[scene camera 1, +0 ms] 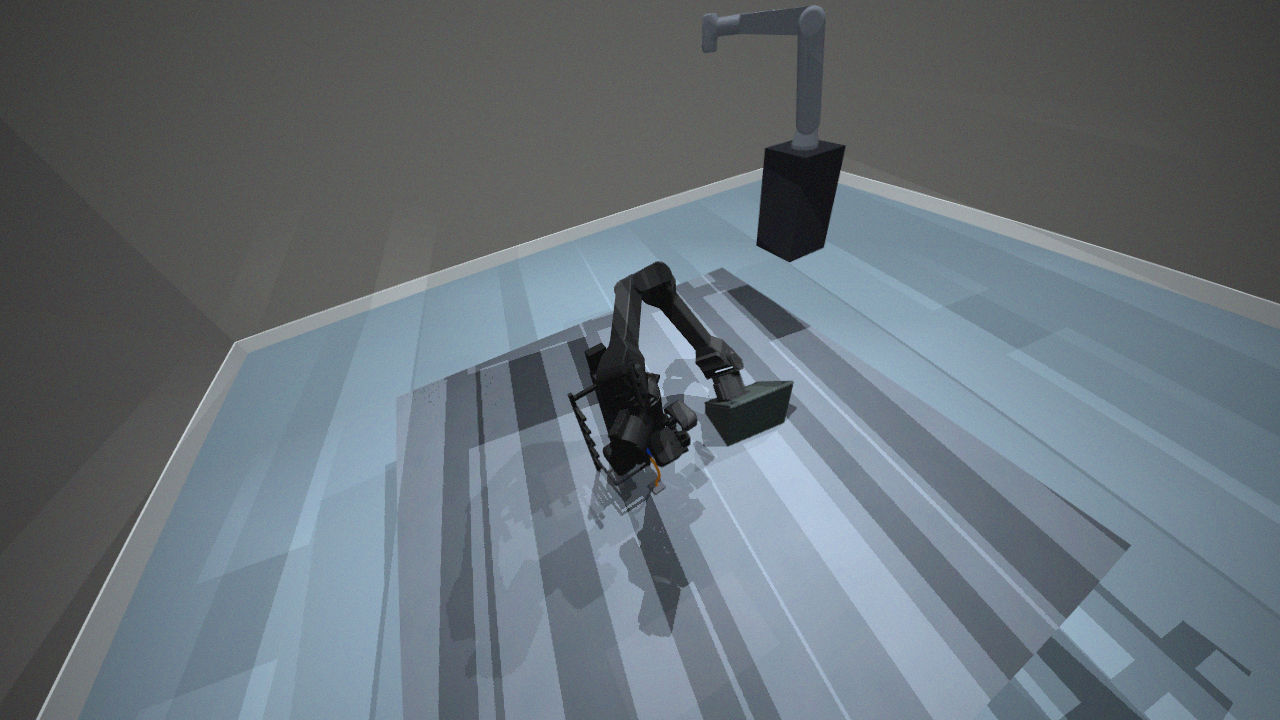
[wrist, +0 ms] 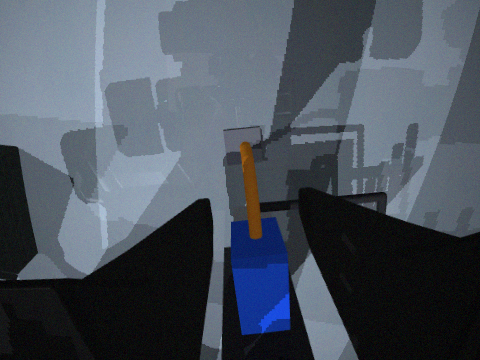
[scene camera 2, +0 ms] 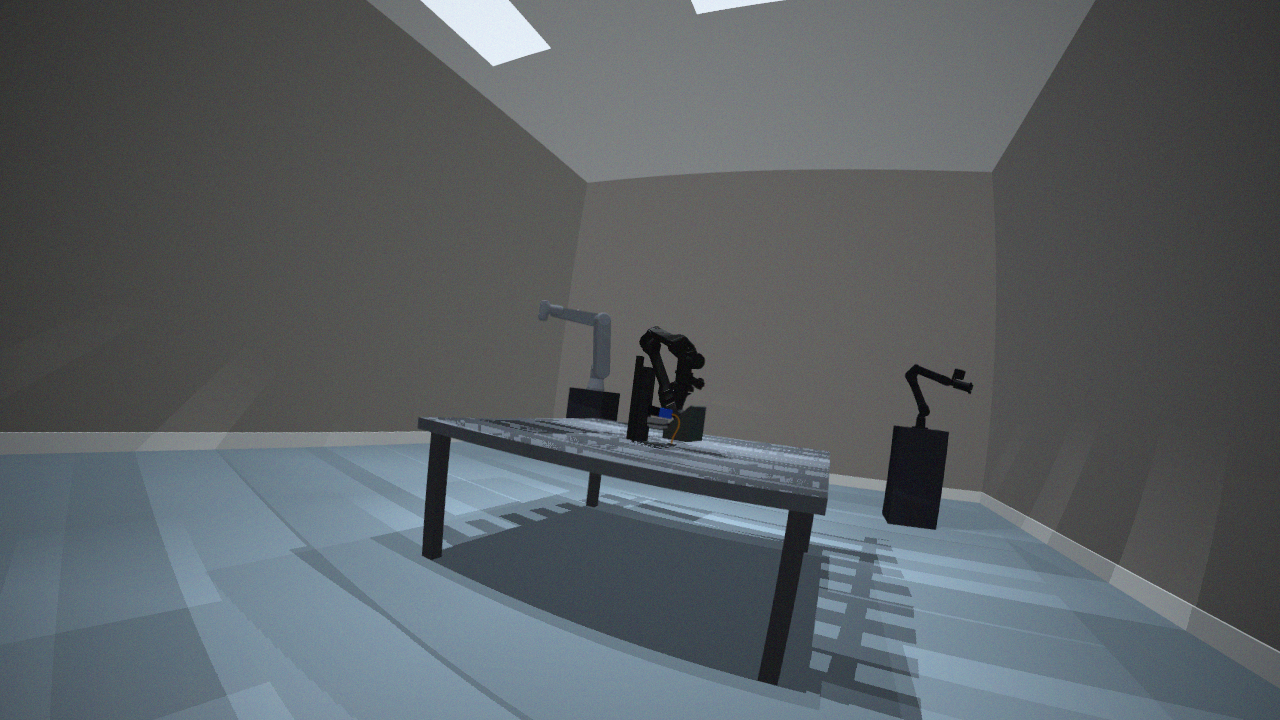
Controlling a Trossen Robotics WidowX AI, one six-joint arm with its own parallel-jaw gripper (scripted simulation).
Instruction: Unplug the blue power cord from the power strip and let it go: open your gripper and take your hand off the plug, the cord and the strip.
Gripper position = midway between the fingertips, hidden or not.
I see my gripper (scene camera 1: pixel 655 459).
My gripper also shows in the wrist view (wrist: pixel 255 205) and in scene camera 2 (scene camera 2: pixel 679 410).
